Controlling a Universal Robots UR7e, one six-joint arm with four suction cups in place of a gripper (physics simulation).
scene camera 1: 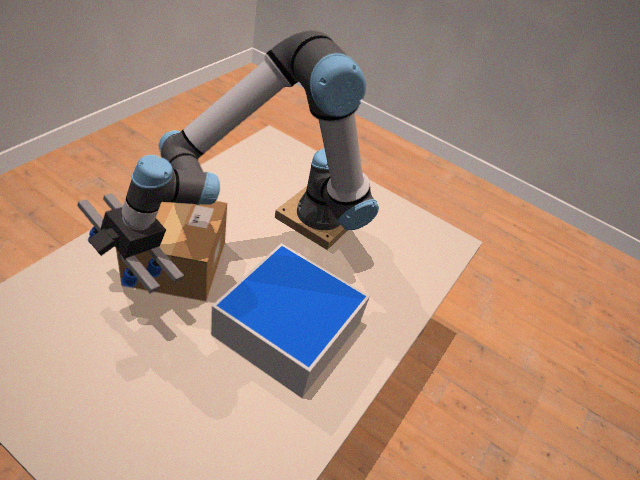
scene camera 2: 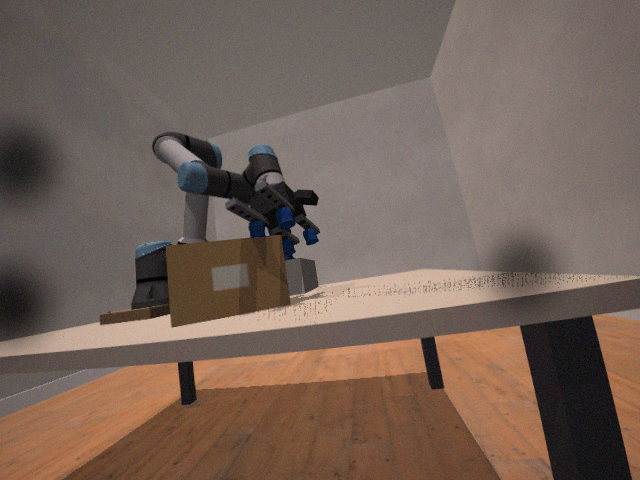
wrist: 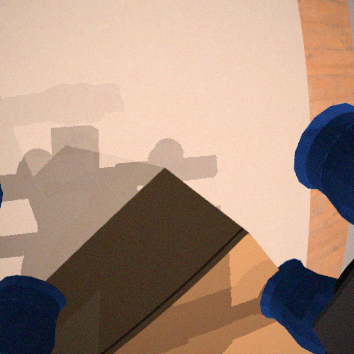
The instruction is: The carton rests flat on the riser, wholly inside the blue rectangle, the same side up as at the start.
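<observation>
The brown carton (scene camera 1: 178, 240) (scene camera 2: 191, 289) (wrist: 150, 240) stands flat on the table, beside the riser and apart from it. Its top bears a white label with dark marks. The grey riser (scene camera 1: 258, 341) (scene camera 2: 306, 273) has the blue rectangle (scene camera 1: 294, 304) on its top, with no carton on it. My gripper (scene camera 1: 125, 250) (scene camera 2: 284, 232) is open, its suction off, and holds nothing. It is at the carton's far-from-base end, partly past the top edge. Two blue cups show in front of the carton's side in scene camera 1. Whether any cup touches the carton is unclear.
The arm's base stands on a wooden plate (scene camera 1: 302, 229) (scene camera 2: 135, 314) behind the carton and riser. The pale table (scene camera 1: 423, 248) (scene camera 2: 387, 299) carries them, and its edge (wrist: 306, 150) shows at the right in the wrist view. Grey walls stand behind.
</observation>
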